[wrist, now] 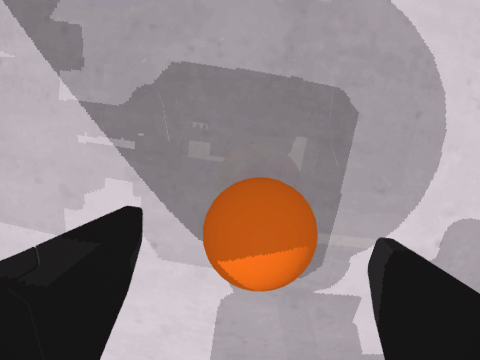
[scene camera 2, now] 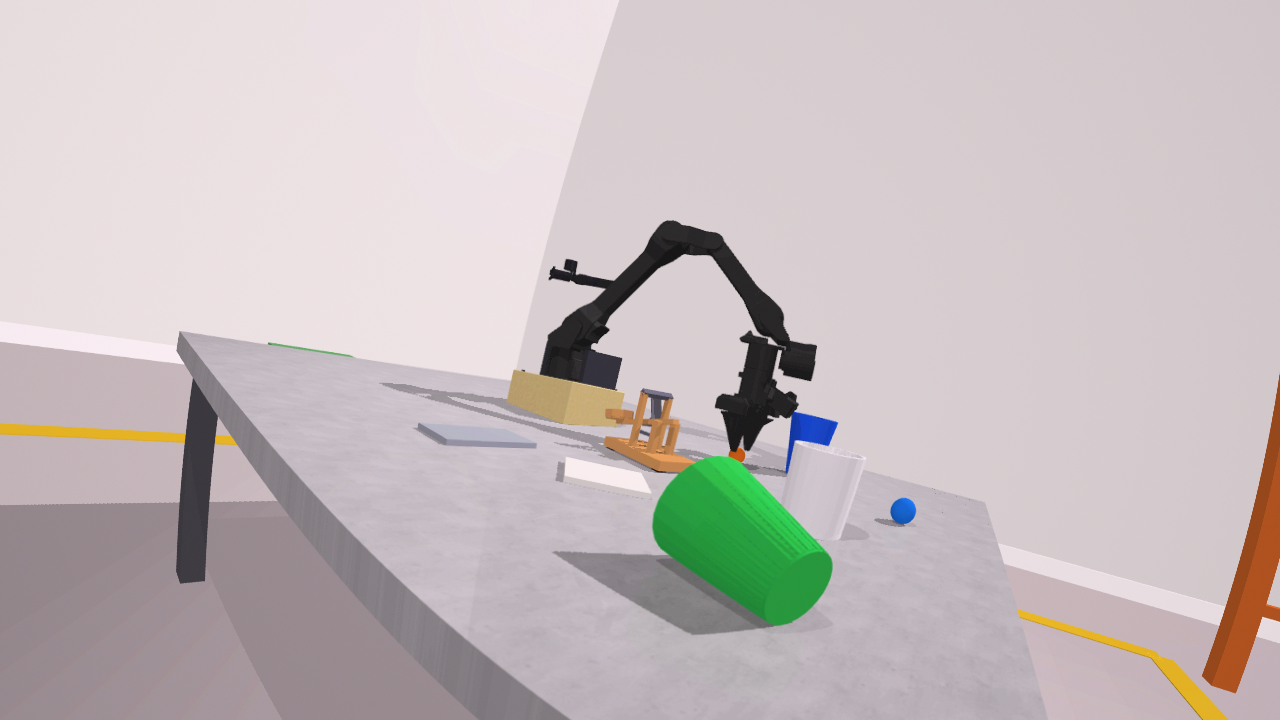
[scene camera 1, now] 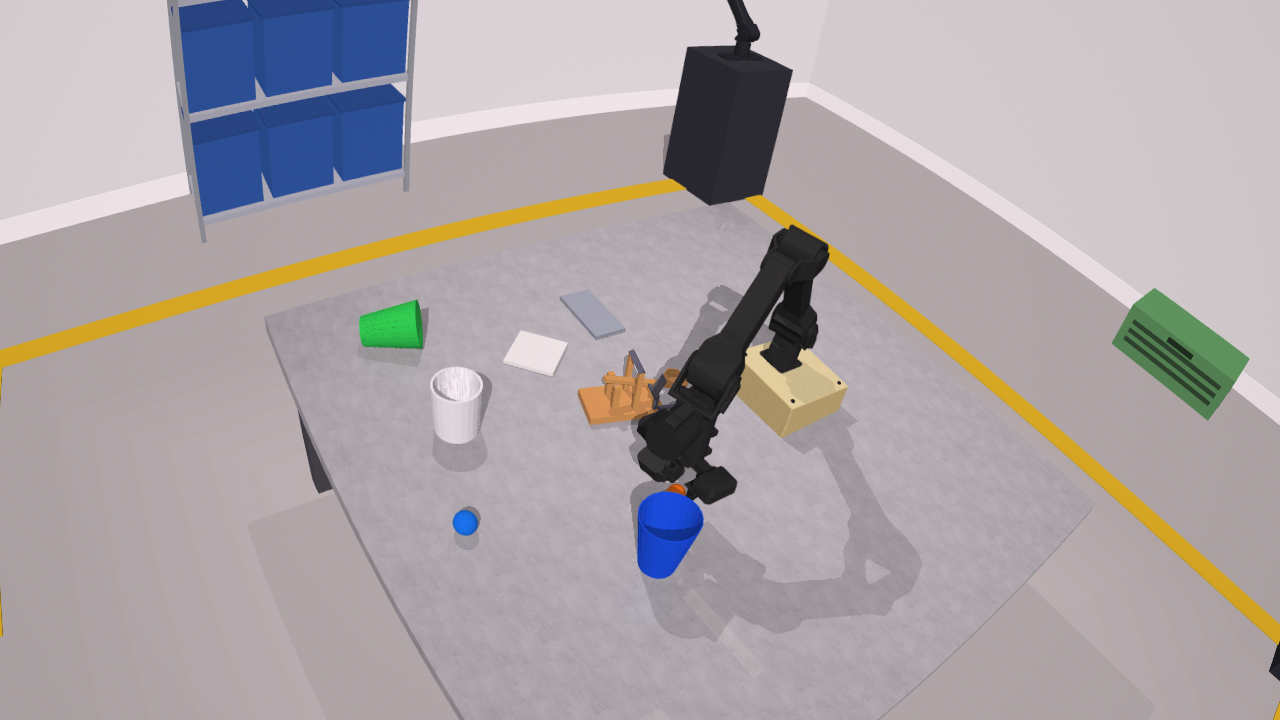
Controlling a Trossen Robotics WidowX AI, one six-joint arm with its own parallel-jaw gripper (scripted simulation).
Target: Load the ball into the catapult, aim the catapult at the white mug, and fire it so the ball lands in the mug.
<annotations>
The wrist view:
my gripper: 260, 240
orange ball: 260, 234
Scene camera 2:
my gripper: 740, 451
wooden catapult: 660, 458
white mug: 822, 481
green cup: 715, 518
blue cup: 809, 428
white slab: 591, 475
grey slab: 451, 435
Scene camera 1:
my gripper: 675, 490
wooden catapult: 633, 398
white mug: 456, 393
green cup: 400, 326
blue cup: 668, 523
white slab: 533, 352
grey slab: 584, 305
</annotations>
